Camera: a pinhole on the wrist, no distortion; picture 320 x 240 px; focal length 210.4 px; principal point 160.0 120.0 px. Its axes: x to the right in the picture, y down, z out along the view. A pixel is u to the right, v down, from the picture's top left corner.
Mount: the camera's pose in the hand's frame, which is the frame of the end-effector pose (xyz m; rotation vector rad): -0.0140 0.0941 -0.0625 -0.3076 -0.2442 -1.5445
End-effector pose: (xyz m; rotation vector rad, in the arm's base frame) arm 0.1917 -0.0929 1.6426 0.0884 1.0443 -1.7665
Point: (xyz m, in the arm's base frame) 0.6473 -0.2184 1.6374
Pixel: 78.7 59.1
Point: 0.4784 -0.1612 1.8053
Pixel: 207.4 9.4
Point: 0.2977 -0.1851 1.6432
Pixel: 240.8 153.5
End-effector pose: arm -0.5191 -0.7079 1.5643 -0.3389 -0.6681 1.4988
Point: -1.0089 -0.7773 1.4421
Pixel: 21.6 87.0
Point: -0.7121 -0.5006 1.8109
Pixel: outside the picture
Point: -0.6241 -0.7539 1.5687
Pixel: 266.4 69.2
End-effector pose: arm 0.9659 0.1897 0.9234 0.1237 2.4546 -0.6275
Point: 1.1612 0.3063 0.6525
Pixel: 129.8 114.2
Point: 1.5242 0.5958 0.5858
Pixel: 23.7 11.1
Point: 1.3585 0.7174 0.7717
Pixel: outside the picture
